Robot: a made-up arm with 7 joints.
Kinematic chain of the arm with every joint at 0, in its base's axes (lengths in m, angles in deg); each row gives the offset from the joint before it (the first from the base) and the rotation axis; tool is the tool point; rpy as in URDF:
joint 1: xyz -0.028 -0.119 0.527 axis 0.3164 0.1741 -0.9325
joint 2: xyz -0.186 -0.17 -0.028 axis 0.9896 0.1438 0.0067
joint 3: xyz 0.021 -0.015 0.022 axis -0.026 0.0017 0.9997
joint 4: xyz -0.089 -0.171 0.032 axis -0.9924 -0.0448 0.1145
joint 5: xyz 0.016 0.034 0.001 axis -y
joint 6: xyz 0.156 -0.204 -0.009 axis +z
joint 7: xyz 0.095 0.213 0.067 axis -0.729 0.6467 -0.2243
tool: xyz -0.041 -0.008 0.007 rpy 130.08 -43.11 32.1
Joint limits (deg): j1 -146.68..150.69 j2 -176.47..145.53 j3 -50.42..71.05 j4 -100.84..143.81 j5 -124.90..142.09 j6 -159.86..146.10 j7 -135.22..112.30
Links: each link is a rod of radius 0.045 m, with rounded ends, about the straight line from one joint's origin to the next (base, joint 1, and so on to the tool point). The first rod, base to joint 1, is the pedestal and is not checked.
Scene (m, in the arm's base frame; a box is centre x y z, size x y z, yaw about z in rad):
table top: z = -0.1
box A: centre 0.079 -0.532 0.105 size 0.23 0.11 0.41 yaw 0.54
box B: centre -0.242 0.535 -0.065 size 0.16 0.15 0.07 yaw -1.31
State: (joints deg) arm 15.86 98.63 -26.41 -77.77 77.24 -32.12 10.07
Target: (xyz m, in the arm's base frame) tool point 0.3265 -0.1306 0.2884
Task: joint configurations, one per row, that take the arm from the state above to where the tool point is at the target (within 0.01 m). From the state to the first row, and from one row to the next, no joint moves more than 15 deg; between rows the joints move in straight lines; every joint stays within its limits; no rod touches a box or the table.
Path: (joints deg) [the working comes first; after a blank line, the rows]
Joints at the target: -34.97 92.95 55.87 -69.81 42.10 -52.39 13.05
Straight joint move there: touches the table top.

1: 13.64 104.73 -24.14 -76.90 65.35 -40.23 -2.36
2: 11.41 110.82 -21.87 -76.03 53.46 -48.33 -14.80
3: 9.19 116.92 -19.60 -75.16 41.57 -56.44 -27.23
4: 6.97 123.02 -17.33 -74.29 29.68 -64.54 -39.66
5: 4.74 129.12 -15.07 -73.42 17.79 -72.65 -52.10
6: -3.20 121.88 -0.88 -72.70 22.65 -68.60 -39.07
7: -11.14 114.65 13.31 -71.98 27.51 -64.55 -26.04
8: -19.08 107.42 27.50 -71.26 32.37 -60.50 -13.01
9: -27.03 100.19 41.69 -70.54 37.24 -56.44 0.02
10: -34.97 92.95 55.87 -69.81 42.10 -52.39 13.05

